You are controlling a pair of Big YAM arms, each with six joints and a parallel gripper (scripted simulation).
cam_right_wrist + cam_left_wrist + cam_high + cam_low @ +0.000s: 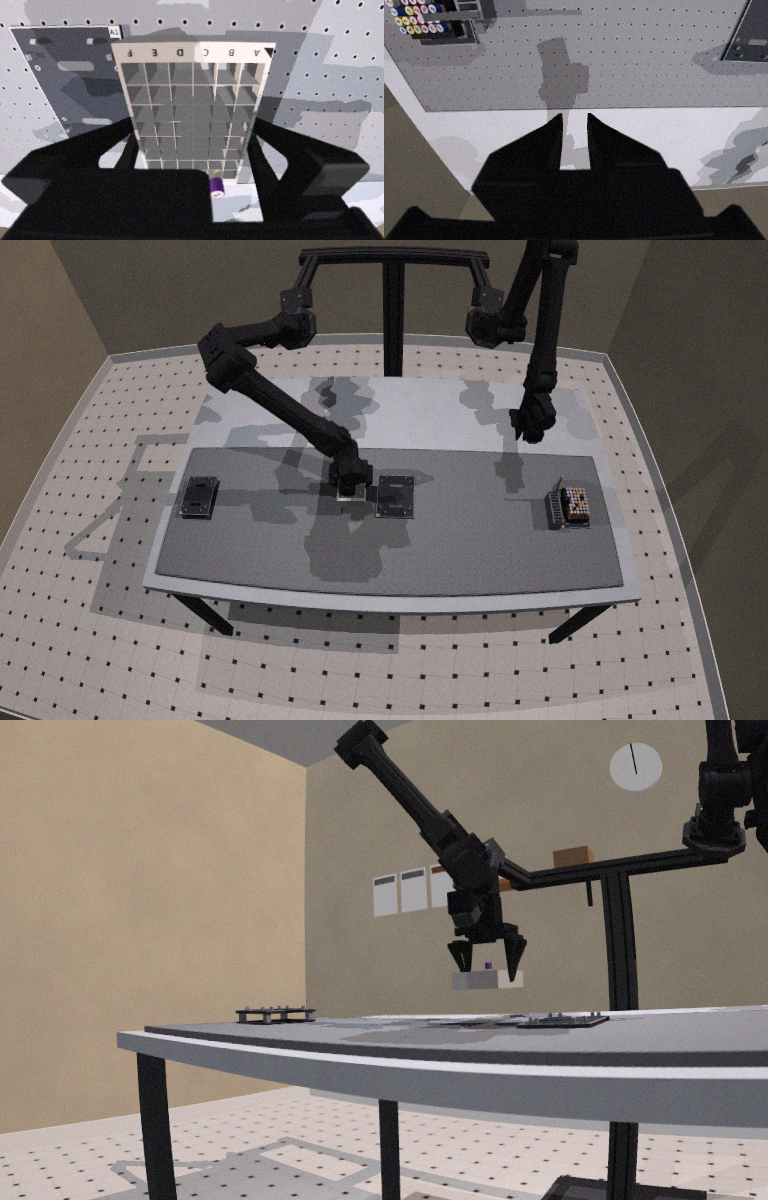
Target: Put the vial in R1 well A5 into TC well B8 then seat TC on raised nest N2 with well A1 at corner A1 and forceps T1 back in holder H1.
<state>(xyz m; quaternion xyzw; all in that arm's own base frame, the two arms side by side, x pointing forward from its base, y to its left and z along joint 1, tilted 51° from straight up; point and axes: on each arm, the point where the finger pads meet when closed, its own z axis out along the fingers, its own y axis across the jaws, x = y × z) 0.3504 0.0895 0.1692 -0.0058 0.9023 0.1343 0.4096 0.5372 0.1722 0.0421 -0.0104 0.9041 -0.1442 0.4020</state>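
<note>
Right now my right hand is 56 cm to the left of the raised nest n2 and 6 cm above it. The rest, counted from my right hand: holder h1: 8 cm ahead, 68 cm to the left, 7 cm below; tube carrier TC: right at my right hand.
</note>
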